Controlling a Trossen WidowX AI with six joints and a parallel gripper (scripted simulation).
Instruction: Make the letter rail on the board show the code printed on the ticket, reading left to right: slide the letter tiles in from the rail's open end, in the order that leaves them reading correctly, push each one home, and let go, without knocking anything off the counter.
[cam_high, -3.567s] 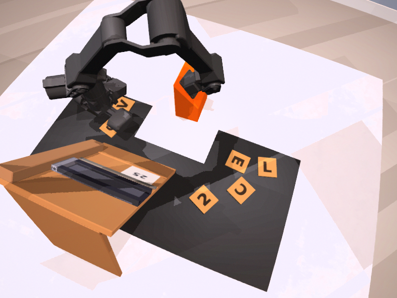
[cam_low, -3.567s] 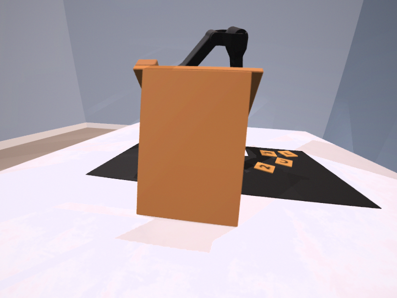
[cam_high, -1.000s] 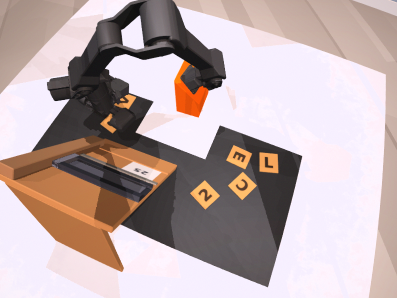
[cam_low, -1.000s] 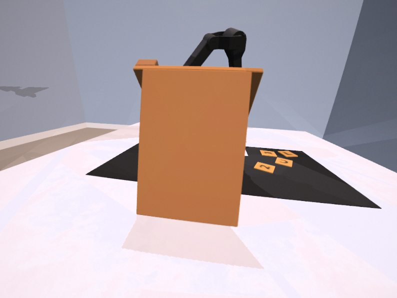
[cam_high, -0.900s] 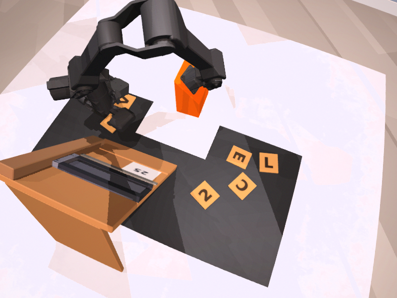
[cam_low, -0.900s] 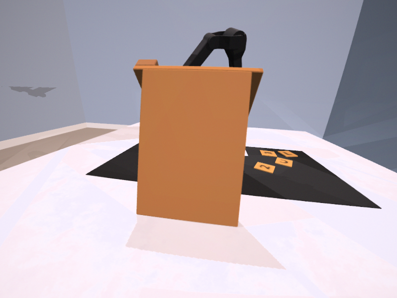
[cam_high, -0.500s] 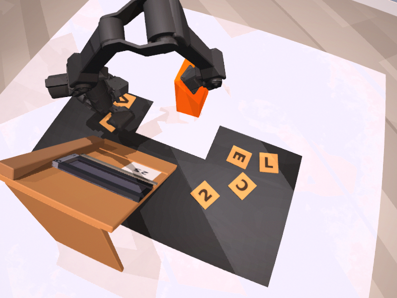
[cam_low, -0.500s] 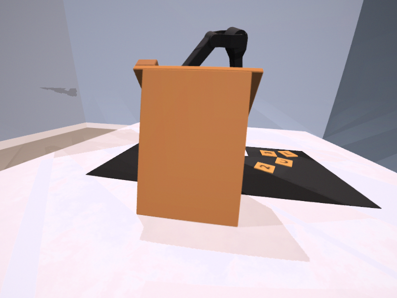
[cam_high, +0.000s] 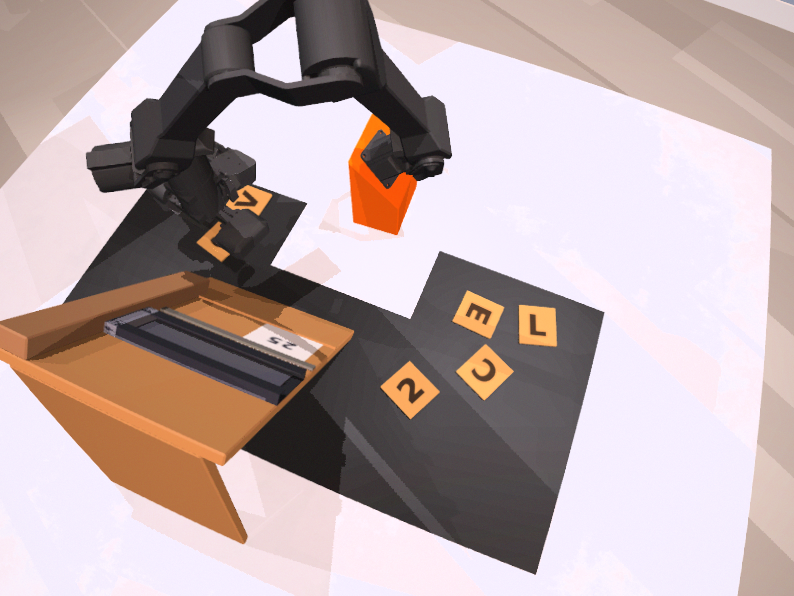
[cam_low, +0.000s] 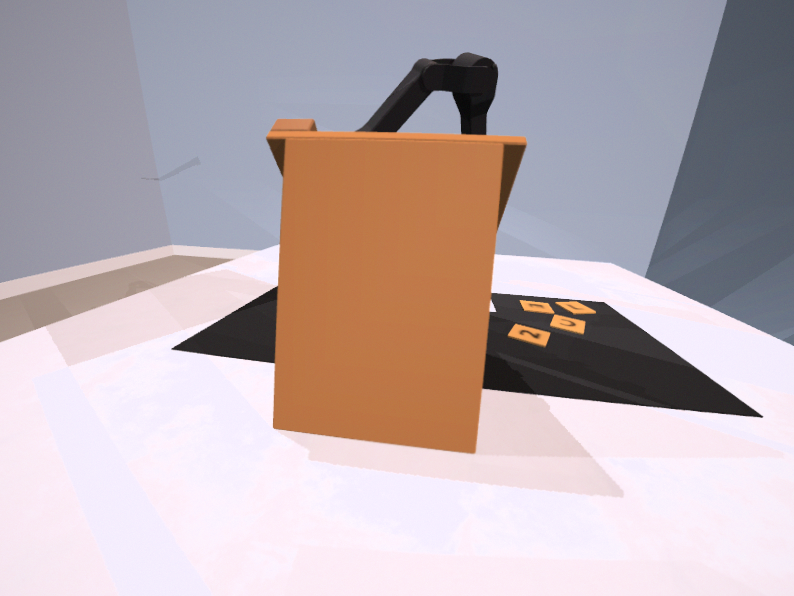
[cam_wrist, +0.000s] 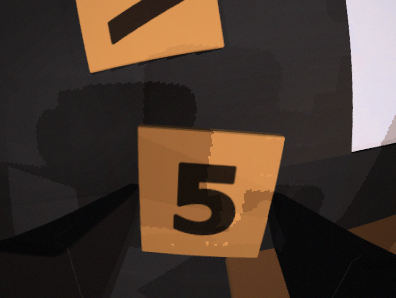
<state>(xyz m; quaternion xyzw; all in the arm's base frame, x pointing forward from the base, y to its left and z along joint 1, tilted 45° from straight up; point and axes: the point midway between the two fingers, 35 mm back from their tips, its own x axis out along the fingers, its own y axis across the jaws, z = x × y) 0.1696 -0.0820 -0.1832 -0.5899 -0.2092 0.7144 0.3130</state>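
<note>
Now: the v tile 9 cm behind my gripper tip, 1 cm to the right of it and 2 cm below it. Also, from my gripper tip: tile marked 5: right at my gripper tip; black mat: 3 cm ahead, 20 cm to the left, 2 cm below; white ticket: 12 cm ahead, 19 cm to the left, 8 cm above.
</note>
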